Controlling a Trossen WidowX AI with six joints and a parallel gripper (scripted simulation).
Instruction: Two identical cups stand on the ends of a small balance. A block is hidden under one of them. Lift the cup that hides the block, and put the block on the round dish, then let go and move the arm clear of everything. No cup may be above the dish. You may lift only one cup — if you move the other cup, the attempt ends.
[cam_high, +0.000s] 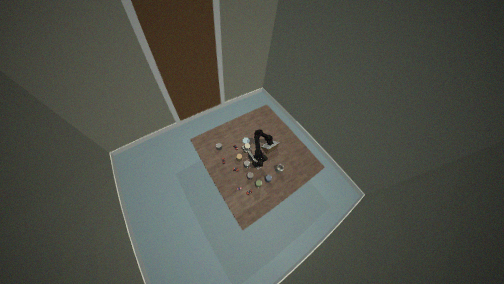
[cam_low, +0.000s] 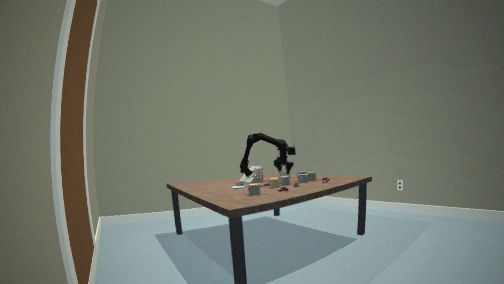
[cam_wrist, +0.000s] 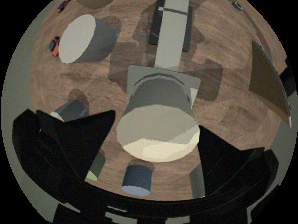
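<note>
The pale green block lies 2 cm below my gripper tip. From my gripper tip the other things lie so: round dish 6 cm behind, 39 cm to the right, 6 cm below.
</note>
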